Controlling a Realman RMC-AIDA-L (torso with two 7-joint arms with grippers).
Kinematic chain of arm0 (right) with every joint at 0, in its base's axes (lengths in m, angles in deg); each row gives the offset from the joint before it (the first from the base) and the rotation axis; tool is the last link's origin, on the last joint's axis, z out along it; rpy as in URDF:
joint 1: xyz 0 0 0.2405 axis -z
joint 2: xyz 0 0 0 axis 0.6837 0.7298 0
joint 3: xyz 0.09 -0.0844 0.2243 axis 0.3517 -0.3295 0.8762
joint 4: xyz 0 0 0 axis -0.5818 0.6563 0.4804
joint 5: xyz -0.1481 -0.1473 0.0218 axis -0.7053 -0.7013 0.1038
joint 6: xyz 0 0 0 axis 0.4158 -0.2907 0.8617
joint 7: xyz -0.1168 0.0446 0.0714 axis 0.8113 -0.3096 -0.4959
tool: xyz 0 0 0 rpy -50.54 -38.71 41.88
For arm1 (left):
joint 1: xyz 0 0 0.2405 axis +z
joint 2: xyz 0 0 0 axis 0.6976 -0.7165 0
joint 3: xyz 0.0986 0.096 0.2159 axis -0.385 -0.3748 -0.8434
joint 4: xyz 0 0 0 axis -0.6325 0.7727 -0.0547
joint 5: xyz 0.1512 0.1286 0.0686 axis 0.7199 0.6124 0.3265
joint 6: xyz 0 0 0 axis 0.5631 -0.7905 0.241
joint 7: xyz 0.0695 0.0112 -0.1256 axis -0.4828 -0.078 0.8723
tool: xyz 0 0 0 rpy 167.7 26.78 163.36
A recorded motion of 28 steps. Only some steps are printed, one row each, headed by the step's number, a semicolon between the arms.
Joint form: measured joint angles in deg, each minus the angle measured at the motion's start. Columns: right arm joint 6, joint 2, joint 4, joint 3, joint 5, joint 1, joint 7; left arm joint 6, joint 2, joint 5, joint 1, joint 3, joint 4, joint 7.
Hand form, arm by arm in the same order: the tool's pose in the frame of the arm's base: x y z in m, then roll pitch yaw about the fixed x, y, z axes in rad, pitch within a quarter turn. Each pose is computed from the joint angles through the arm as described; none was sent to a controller.
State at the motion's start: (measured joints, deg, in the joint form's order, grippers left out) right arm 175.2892 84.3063 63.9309 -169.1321 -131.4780 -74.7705 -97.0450; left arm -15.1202 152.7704 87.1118 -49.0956 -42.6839 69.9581 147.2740
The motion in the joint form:
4: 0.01 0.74 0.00 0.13 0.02 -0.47 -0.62; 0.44 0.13 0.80 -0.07 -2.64 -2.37 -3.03
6: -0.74 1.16 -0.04 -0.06 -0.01 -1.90 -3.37; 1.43 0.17 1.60 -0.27 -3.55 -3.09 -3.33
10: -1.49 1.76 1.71 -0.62 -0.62 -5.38 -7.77; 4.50 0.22 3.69 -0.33 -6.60 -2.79 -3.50
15: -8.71 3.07 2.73 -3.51 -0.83 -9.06 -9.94; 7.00 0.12 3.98 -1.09 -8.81 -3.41 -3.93
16: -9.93 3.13 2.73 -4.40 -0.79 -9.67 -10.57; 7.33 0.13 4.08 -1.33 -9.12 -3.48 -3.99
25: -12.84 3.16 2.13 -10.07 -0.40 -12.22 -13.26; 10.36 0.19 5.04 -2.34 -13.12 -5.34 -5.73
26: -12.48 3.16 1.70 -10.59 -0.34 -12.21 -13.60; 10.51 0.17 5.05 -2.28 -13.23 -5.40 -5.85
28: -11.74 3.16 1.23 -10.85 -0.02 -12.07 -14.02; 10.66 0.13 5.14 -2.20 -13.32 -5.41 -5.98
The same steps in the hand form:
4: 0.1745 0.3013 0.0230 -3.0122 1.2650 0.0293; -0.1514 0.2304 0.1926 -2.2614 -0.4596 -0.4627
6: 0.1658 0.3060 0.0194 3.1071 1.2646 -0.1252; -0.1526 0.2349 0.1900 -2.2621 -0.4646 -0.4518
10: 0.1511 0.3135 0.0103 2.8113 1.2271 -0.3995; -0.1495 0.2439 0.1829 -2.2685 -0.4551 -0.4313
15: 0.1339 0.3284 -0.0147 2.7652 1.1267 -0.4848; -0.1444 0.2524 0.1790 -2.2609 -0.4649 -0.4428
16: 0.1311 0.3304 -0.0187 2.7566 1.1033 -0.4963; -0.1431 0.2538 0.1783 -2.2605 -0.4658 -0.4460
25: 0.1174 0.3305 -0.0351 2.6871 0.9946 -0.5210; -0.1380 0.2662 0.1658 -2.2726 -0.4769 -0.4546
26: 0.1158 0.3287 -0.0354 2.6681 0.9902 -0.5252; -0.1383 0.2665 0.1656 -2.2715 -0.4762 -0.4542
28: 0.1142 0.3267 -0.0340 2.6405 0.9950 -0.5381; -0.1388 0.2667 0.1656 -2.2705 -0.4733 -0.4530

